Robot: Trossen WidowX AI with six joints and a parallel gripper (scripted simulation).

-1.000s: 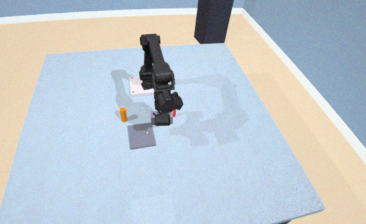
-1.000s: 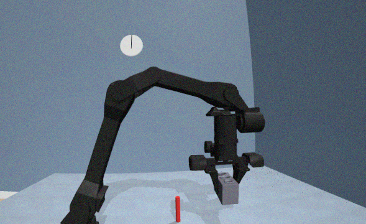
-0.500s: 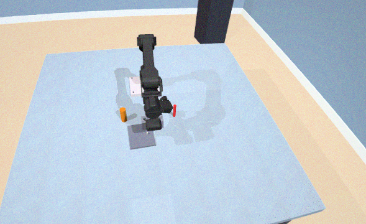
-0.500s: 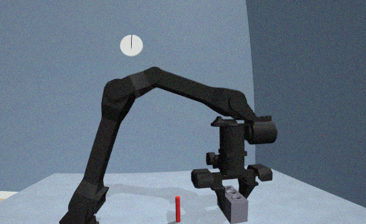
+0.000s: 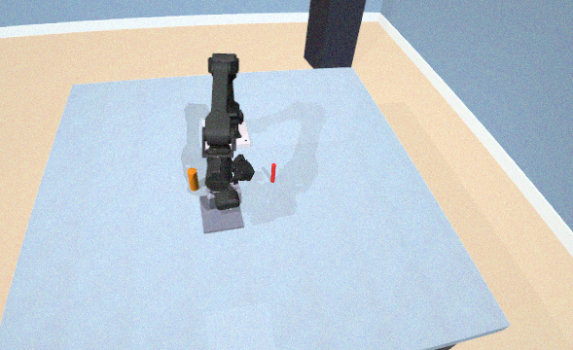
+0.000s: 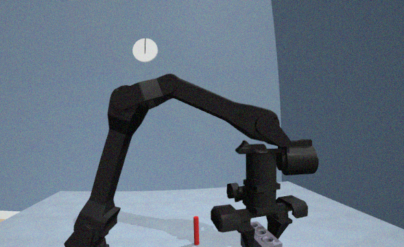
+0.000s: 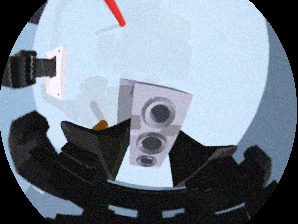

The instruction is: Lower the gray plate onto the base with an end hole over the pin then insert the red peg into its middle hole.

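Now: gripper tip 6 cm above the gray square base and 1 cm past it. Also, from my gripper tip: plate: 3 cm above.
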